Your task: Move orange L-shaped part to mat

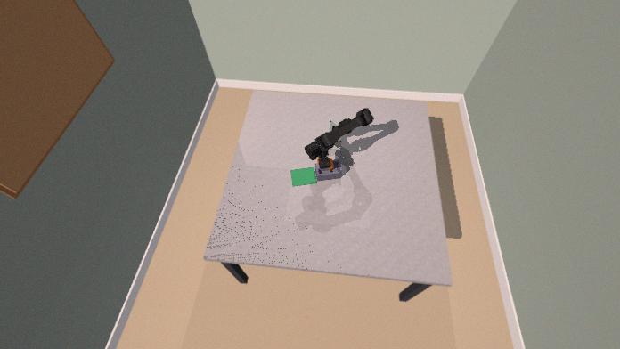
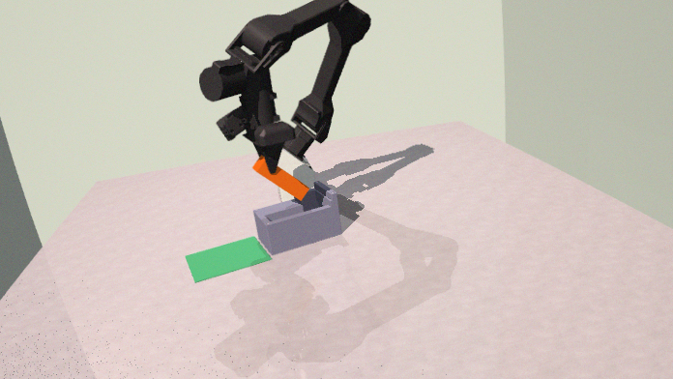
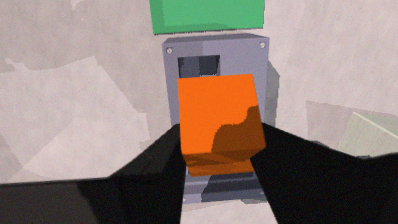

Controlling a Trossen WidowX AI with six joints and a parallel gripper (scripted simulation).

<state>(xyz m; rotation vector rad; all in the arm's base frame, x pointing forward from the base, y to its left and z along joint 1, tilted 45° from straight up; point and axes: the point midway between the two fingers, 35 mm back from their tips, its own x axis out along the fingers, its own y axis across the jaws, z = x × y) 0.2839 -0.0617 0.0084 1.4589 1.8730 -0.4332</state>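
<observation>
My gripper tip is now 30 mm short of the green mat, 110 mm to the left of it and 170 mm above it. Also, from my gripper tip: orange L-shaped part: 20 mm behind, 20 mm to the left, 30 mm below.
</observation>
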